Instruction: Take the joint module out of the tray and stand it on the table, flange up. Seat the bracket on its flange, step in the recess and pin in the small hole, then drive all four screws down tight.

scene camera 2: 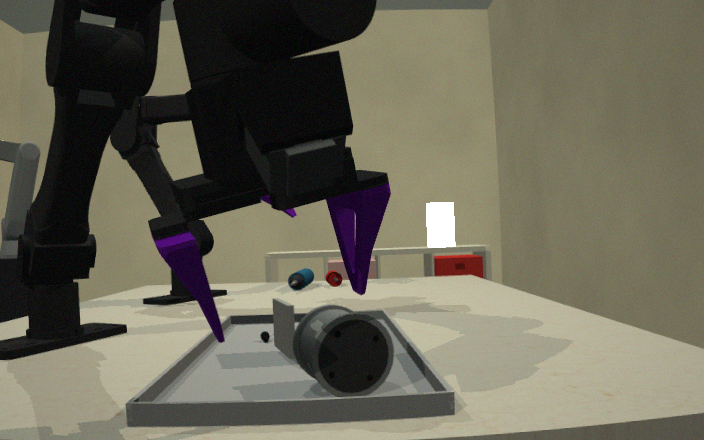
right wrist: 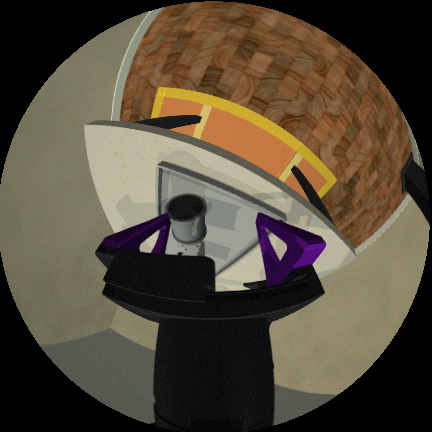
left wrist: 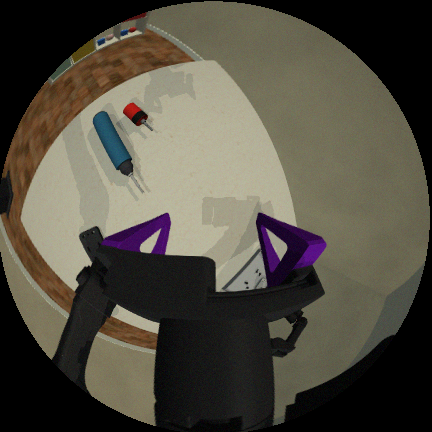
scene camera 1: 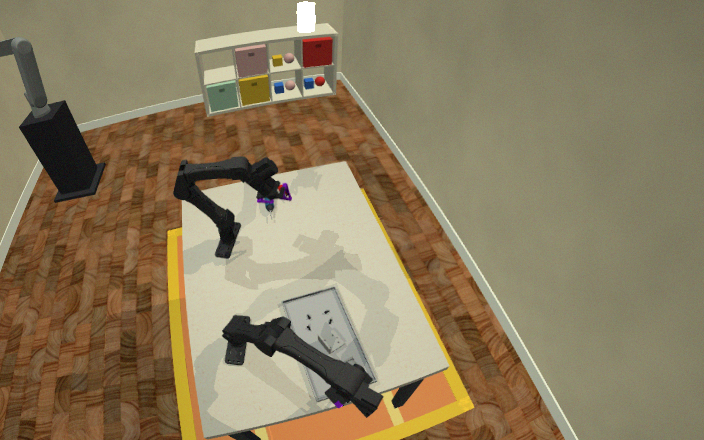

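Pixels of known places: left gripper, fingertip midpoint: (scene camera 2: 310,204) (left wrist: 212,217) (scene camera 1: 282,200); right gripper, fingertip midpoint: (scene camera 2: 292,315) (right wrist: 212,217); left arm's base at its link origin: (scene camera 2: 187,299) (scene camera 1: 228,239); right arm's base at its link origin: (scene camera 2: 55,342) (right wrist: 265,282) (scene camera 1: 238,340).
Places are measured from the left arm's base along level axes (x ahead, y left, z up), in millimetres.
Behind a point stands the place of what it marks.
Note:
The grey joint module (scene camera 2: 345,350) {z 41, x 610, y -551 mm} (right wrist: 187,225) {z 61, x 597, y -547 mm} lies on its side in the tray (scene camera 2: 290,412) {z 8, x 592, y -602 mm} (scene camera 1: 311,303) {z 4, x 421, y -262 mm}, its dark holed end facing scene camera 2. The bracket (scene camera 1: 329,337) {z 16, x 508, y -403 mm} (scene camera 2: 282,329) {z 34, x 497, y -448 mm} (right wrist: 192,247) {z 17, x 517, y -427 mm} is behind it, one plate upright. Several black screws (scene camera 1: 308,316) {z 8, x 419, y -323 mm} (scene camera 2: 264,336) {z 10, x 429, y -375 mm} (left wrist: 258,272) {z 6, x 500, y -327 mm} lie in the tray beyond the bracket. My right gripper (scene camera 2: 290,316) {z 73, x 596, y -600 mm} (right wrist: 212,217) {z 73, x 596, y -600 mm} is open and empty above the tray; in the right wrist view one fingertip overlaps the module's edge. My left gripper (scene camera 1: 274,200) {z 187, x 252, y 91 mm} (left wrist: 212,217) {z 187, x 252, y 91 mm} is open and empty above the tools. The arm hides most of the module in scene camera 1.
A blue driver (scene camera 1: 269,207) {z 35, x 154, y 189 mm} (scene camera 2: 301,278) {z 28, x 168, y 194 mm} (left wrist: 112,141) {z 41, x 137, y 255 mm} and a shorter red driver (scene camera 2: 333,278) {z 20, x 202, y 292 mm} (left wrist: 135,114) {z 33, x 190, y 310 mm} lie at the table's far end. The tray is close to the near table edge. A shelf unit (scene camera 1: 264,35) stands against the back wall.

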